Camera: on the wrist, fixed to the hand. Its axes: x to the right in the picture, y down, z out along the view.
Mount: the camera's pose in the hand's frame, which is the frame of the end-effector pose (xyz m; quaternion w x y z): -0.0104 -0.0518 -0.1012 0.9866 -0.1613 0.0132 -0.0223
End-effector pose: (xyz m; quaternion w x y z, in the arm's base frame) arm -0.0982 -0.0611 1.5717 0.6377 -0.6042 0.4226 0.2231
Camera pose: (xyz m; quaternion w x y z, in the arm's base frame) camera -0.0899 -0.1646 1.6191 0.5311 -0.7113 0.3759 0.2661
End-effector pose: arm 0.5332 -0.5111 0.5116 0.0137 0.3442 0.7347 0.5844
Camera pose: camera 0.4730 -0.6066 0.4947 0.0724 0.3133 0.6384 0.6993
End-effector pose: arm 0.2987 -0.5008 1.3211 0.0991 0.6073 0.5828 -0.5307
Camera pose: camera 0.3127 -0.4167 1.3970 0.1762 0.5772 0.6754 -0.4238
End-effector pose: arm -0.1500 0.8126 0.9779 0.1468 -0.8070 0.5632 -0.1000
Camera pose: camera -0.1411 0.8265 1.0909 0.0050 -0.8311 0.5557 -0.0217
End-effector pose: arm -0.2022 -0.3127 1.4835 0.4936 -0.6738 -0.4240 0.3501
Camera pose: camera -0.1279 -0.3516 1.5610 0.3917 -0.7395 -0.4833 0.2571
